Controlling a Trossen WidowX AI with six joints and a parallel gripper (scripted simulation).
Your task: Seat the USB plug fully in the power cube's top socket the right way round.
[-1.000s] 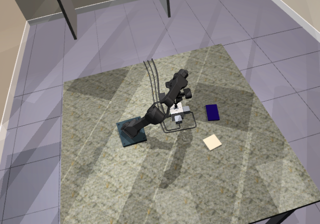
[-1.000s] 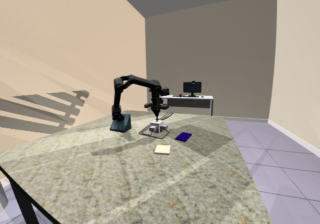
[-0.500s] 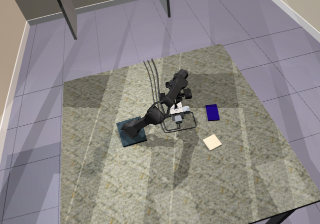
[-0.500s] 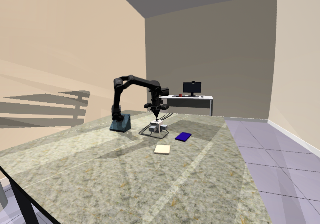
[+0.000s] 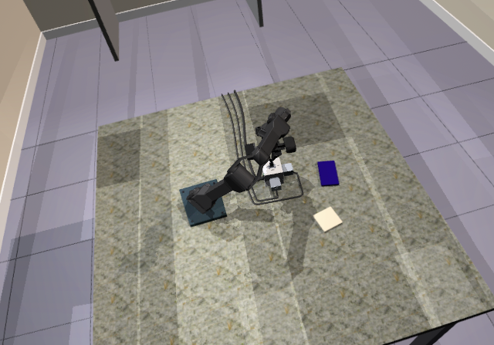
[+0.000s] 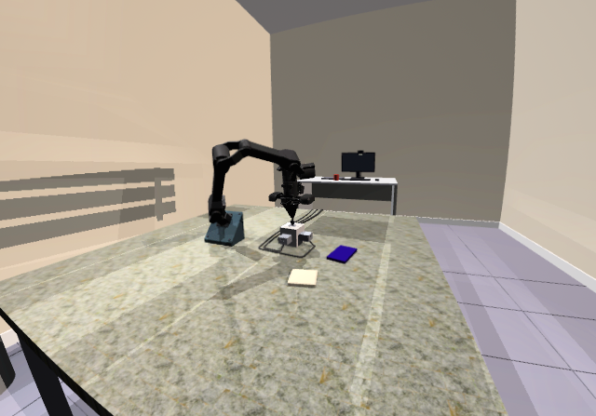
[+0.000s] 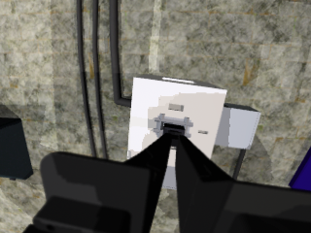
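The dark USB plug lies 20 mm below my gripper tip. Also, from my gripper tip: dark blue flat block (220 mm ahead, 110 mm below, 70 mm to the right); USB socket (40 mm below); beige flat block (270 mm to the right, 130 mm ahead, 110 mm below).
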